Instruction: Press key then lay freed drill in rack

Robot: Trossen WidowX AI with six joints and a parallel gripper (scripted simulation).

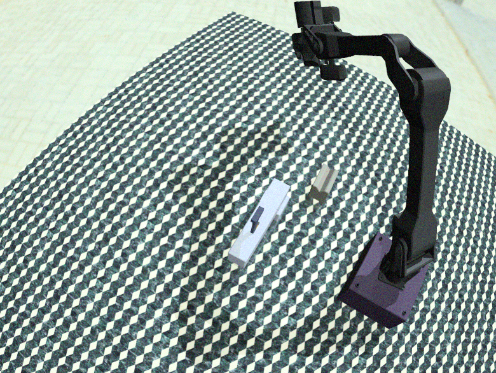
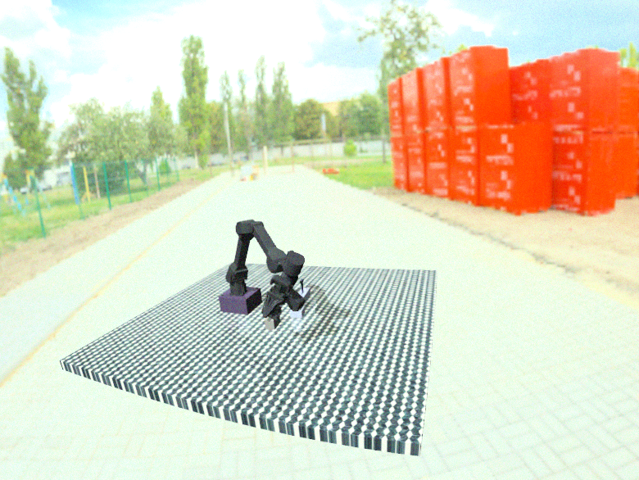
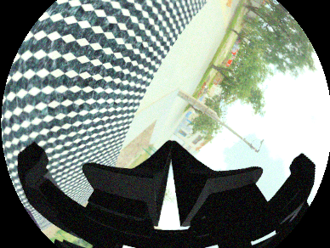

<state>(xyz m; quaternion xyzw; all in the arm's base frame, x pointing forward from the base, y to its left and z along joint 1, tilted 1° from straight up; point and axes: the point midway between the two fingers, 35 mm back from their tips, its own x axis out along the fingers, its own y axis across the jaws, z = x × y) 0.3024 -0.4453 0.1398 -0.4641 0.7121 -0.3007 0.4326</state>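
The key lies 10 mm behind my gripper tip, 520 mm to the left of it and 100 mm below it. The rest, counted from my gripper tip: cream drill 10 mm behind, 460 mm to the left, 140 mm below; grey rack 90 mm behind, 320 mm to the left, 170 mm below; housing 10 mm behind, 480 mm to the left, 150 mm below.
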